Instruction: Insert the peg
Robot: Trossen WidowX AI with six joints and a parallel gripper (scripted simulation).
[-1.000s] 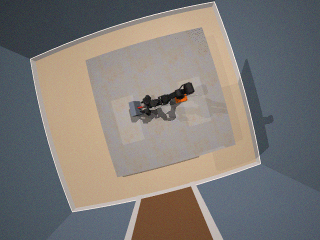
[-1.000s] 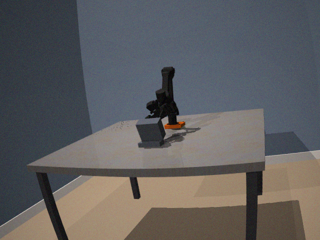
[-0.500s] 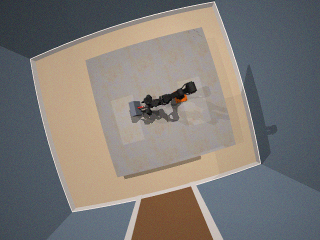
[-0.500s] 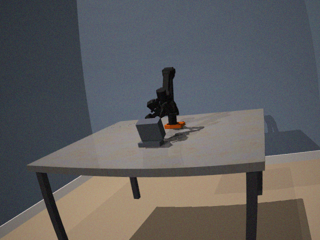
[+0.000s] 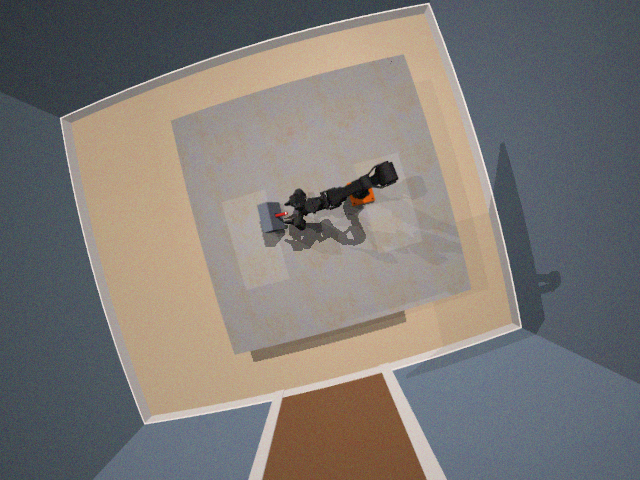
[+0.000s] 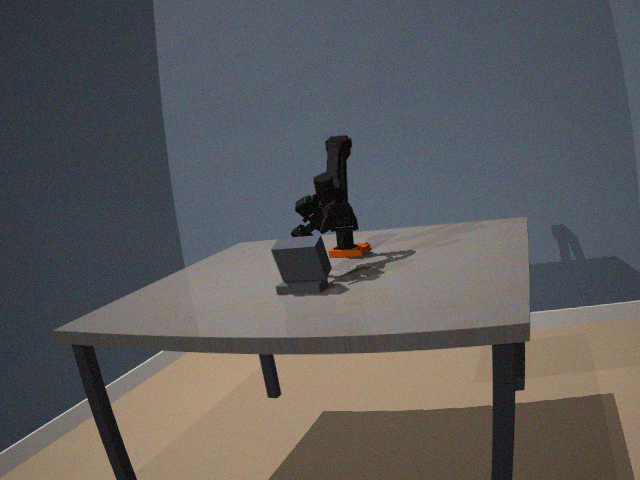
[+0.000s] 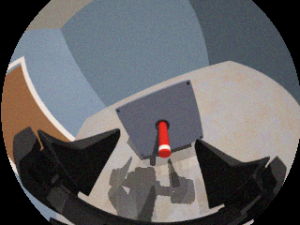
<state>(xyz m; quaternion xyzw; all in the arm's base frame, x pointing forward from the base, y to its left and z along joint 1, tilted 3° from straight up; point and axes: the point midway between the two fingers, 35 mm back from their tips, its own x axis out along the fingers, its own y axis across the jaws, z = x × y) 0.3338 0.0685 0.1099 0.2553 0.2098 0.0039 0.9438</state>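
Now: the red peg 2 cm below my gripper tip and 1 cm ahead of it. Also, from my gripper tip: panel foot (11 cm below, 9 cm ahead, 1 cm to the left); grey sloped panel (7 cm ahead, 4 cm below).
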